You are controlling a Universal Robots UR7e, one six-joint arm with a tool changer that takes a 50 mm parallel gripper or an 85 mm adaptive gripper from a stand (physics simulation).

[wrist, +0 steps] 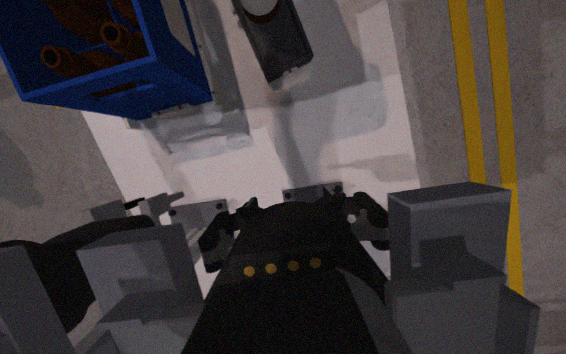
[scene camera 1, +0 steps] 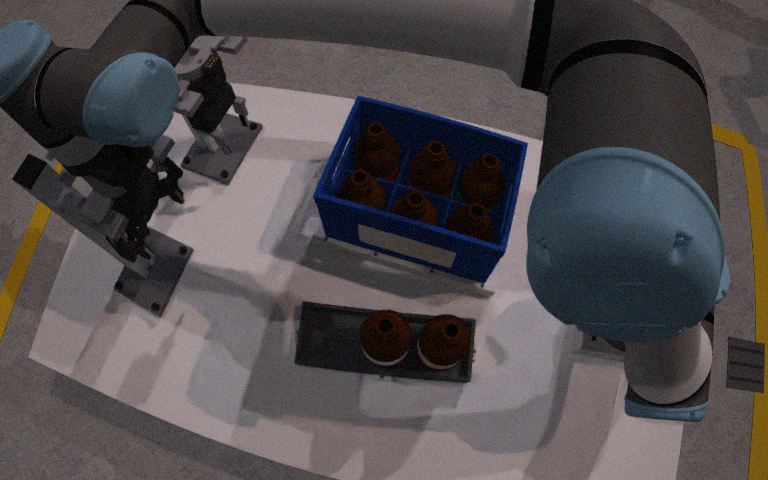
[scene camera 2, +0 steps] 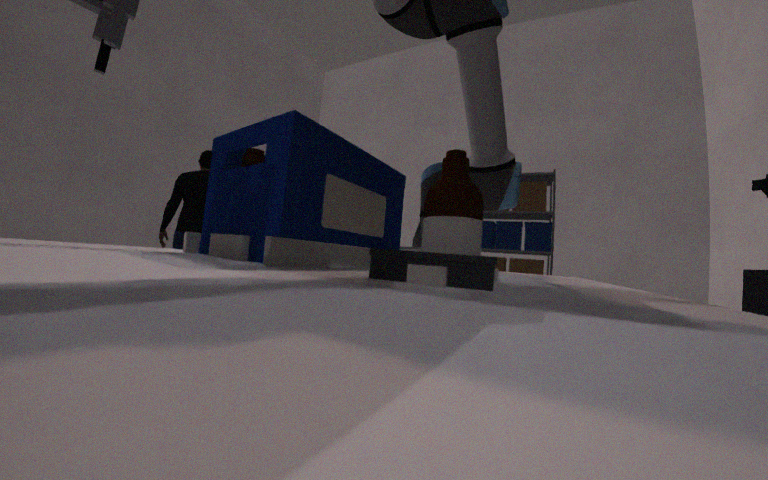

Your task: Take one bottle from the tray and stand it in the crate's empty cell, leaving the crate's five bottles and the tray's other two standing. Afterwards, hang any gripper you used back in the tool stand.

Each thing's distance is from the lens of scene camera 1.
red-labelled bottle [scene camera 1: 432, 170]: 0.77 m
parallel gripper [scene camera 1: 200, 69]: 0.64 m
The marked spots on the red-labelled bottle and the parallel gripper are 0.38 m apart.
